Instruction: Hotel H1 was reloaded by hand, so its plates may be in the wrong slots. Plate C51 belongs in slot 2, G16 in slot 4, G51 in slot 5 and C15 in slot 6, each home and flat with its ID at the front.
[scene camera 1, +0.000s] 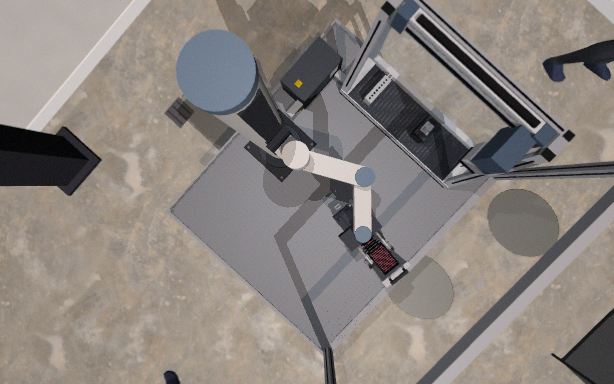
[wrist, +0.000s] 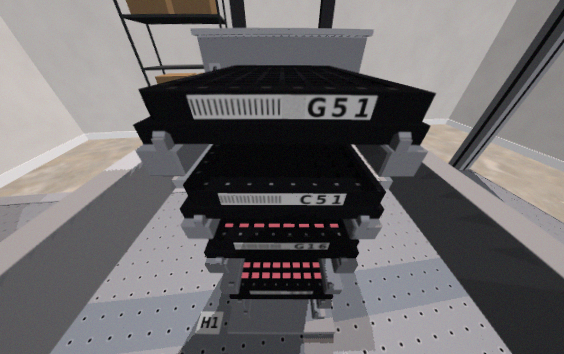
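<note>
Hotel H1 holds a stack of black plates, ID labels facing the wrist camera. Plate G51 is uppermost. Plate C51 is below it and plate G16 below that; both look level. A lower plate with pink wells has an ID too dim to read; C15 cannot be read. Slot numbers do not show. My gripper reaches along both sides of the hotel. Its small grey pads sit against the side edges of C51, below G51, and look shut on C51. C51 is still among the brackets.
A dark station stands on the deck just behind the arm's end. A dark box and a framed gantry stand at the upper right. The H1 tag is at the hotel's foot. A shelf rack stands far behind.
</note>
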